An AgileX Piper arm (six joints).
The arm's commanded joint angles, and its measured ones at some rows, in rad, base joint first. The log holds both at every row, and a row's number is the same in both.
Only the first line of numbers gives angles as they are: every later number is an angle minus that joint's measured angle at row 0.
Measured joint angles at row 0:
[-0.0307 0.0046 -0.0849 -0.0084 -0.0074 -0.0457]
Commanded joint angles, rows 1 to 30:
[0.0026 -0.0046 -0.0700 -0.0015 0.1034 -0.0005]
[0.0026 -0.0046 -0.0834 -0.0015 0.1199 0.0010]
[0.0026 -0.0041 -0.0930 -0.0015 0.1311 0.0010]
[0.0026 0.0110 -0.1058 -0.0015 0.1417 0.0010]
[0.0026 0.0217 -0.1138 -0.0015 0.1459 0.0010]
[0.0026 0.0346 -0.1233 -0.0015 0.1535 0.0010]
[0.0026 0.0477 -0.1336 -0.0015 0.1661 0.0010]
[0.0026 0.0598 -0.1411 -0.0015 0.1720 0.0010]
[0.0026 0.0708 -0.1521 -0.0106 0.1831 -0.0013]
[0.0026 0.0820 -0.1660 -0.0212 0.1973 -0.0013]
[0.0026 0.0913 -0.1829 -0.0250 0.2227 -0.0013]
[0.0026 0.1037 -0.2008 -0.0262 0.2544 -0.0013]
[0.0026 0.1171 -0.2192 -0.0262 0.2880 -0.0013]
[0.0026 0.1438 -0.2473 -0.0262 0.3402 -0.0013]
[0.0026 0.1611 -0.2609 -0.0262 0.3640 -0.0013]
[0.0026 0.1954 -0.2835 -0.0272 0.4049 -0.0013]
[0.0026 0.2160 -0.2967 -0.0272 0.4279 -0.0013]
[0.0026 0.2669 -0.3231 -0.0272 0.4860 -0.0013]
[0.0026 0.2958 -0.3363 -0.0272 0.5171 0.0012]
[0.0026 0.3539 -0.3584 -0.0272 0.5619 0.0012]
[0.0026 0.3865 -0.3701 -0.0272 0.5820 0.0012]
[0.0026 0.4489 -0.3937 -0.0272 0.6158 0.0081]
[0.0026 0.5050 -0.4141 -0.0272 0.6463 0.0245]
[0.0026 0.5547 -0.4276 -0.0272 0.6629 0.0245]
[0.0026 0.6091 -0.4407 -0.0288 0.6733 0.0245]
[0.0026 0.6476 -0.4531 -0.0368 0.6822 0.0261]
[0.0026 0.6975 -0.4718 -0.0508 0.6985 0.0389]
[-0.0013 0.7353 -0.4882 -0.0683 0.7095 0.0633]
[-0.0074 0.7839 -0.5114 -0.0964 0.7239 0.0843]
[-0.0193 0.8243 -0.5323 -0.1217 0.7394 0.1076]
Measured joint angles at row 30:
[0.0000 0.7135 -0.4748 -0.0482 0.6891 0.0457]
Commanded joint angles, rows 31 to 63:
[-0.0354 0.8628 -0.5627 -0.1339 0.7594 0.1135]
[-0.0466 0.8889 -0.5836 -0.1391 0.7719 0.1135]
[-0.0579 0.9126 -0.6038 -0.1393 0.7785 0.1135]
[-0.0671 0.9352 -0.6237 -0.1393 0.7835 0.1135]
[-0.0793 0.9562 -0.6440 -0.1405 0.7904 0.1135]
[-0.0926 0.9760 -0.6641 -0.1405 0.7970 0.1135]
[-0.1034 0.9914 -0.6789 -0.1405 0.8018 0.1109]
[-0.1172 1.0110 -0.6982 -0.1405 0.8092 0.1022]
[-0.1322 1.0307 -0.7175 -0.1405 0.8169 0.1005]
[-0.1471 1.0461 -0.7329 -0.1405 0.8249 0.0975]
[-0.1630 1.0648 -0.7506 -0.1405 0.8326 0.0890]
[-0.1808 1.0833 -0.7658 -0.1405 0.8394 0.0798]
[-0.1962 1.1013 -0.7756 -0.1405 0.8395 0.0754]
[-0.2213 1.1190 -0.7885 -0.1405 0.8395 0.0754]
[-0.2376 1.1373 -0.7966 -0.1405 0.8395 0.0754]
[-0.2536 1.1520 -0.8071 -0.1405 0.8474 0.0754]
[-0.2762 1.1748 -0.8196 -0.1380 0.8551 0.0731]
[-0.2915 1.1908 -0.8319 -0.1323 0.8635 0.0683]
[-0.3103 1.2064 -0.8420 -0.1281 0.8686 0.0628]
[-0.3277 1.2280 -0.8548 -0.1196 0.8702 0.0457]
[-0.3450 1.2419 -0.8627 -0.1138 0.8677 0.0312]
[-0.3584 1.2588 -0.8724 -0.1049 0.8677 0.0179]
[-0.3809 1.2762 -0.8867 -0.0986 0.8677 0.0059]
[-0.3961 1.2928 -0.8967 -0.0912 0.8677 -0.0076]
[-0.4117 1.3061 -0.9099 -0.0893 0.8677 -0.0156]
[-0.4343 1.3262 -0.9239 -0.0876 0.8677 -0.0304]
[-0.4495 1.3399 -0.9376 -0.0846 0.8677 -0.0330]
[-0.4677 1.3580 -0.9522 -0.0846 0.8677 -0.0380]
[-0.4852 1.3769 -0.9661 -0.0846 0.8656 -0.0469]
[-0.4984 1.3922 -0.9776 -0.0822 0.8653 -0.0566]
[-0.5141 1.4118 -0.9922 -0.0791 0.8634 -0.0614]
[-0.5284 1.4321 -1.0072 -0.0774 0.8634 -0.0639]
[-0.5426 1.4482 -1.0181 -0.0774 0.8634 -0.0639]
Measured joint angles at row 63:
[-0.4900 1.3888 -0.9715 -0.0766 0.8456 -0.0410]
